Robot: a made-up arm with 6 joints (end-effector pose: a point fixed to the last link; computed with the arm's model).
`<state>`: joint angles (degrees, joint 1 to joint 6).
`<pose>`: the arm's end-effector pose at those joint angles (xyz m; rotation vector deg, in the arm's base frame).
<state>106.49 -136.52 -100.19 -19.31 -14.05 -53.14</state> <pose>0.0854 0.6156 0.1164 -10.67 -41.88 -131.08</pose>
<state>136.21 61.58 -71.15 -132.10 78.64 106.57</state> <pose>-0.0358 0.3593 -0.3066 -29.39 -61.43 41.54</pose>
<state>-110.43 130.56 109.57 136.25 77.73 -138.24</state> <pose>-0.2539 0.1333 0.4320 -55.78 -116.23 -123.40</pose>
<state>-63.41 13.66 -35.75 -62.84 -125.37 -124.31</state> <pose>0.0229 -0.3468 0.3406 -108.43 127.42 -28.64</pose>
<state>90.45 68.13 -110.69 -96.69 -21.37 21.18</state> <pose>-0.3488 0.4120 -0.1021 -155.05 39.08 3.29</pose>
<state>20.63 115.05 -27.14 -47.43 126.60 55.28</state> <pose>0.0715 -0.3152 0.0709 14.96 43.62 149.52</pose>
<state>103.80 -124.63 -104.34 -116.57 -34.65 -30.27</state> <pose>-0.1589 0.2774 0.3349 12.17 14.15 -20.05</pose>
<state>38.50 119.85 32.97 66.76 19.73 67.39</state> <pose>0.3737 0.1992 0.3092 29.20 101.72 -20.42</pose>
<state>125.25 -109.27 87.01 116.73 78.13 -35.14</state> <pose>0.5035 0.2664 -0.3772 -25.72 137.44 83.37</pose>
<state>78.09 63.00 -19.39 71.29 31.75 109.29</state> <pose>0.3867 -0.0081 0.4541 91.00 67.36 -18.43</pose>
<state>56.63 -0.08 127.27 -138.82 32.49 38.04</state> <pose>-0.7103 0.6416 0.2959 155.69 -60.03 -56.40</pose>
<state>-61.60 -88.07 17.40 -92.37 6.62 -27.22</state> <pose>-0.1231 -0.7958 -0.0344 -3.79 -129.43 78.09</pose>
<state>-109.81 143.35 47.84 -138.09 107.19 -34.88</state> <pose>0.1414 0.1134 -0.2194 63.72 16.18 142.67</pose>
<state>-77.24 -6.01 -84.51 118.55 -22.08 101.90</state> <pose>-0.4818 -0.0303 0.0938 -51.56 35.89 61.72</pose>
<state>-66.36 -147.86 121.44 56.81 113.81 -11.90</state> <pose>-0.2772 0.0857 0.0363 158.01 -6.55 -55.38</pose>
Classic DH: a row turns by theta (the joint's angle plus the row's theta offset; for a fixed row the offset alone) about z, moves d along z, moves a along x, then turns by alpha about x. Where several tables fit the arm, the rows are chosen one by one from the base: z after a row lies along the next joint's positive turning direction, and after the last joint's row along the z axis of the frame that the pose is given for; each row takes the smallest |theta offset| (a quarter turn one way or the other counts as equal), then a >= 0, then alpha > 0; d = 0 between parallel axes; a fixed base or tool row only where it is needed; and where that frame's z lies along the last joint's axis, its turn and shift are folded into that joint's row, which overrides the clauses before.
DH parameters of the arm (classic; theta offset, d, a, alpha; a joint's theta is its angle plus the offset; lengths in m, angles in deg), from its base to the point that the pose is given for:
base (fixed): 0 0 0 180
joint 1: 0 -0.0895 -0.316 90
joint 2: 40.31 0 -0.1549 180
joint 3: 40.31 -0.0206 0.0765 90
joint 4: 90 -0.2856 0.028 -90
joint 5: 0 0.3208 0.074 -90
joint 6: 11.08 0 -0.1082 0
tool (fixed): 78.92 0.0468 0 0

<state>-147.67 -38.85 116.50 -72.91 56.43 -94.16</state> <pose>0.6544 -0.1893 -0.2210 170.25 -21.85 -51.50</pose>
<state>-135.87 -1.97 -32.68 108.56 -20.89 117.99</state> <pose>-0.1319 -0.5142 0.4062 -16.82 -1.08 146.30</pose>
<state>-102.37 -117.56 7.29 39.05 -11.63 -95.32</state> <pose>0.0365 -0.5296 -0.3681 113.33 67.18 -6.40</pose>
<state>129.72 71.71 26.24 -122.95 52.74 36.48</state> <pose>-0.3536 0.0756 0.2491 -20.91 -15.23 18.40</pose>
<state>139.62 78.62 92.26 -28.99 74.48 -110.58</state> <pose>0.2743 0.3510 0.5755 97.17 12.38 102.94</pose>
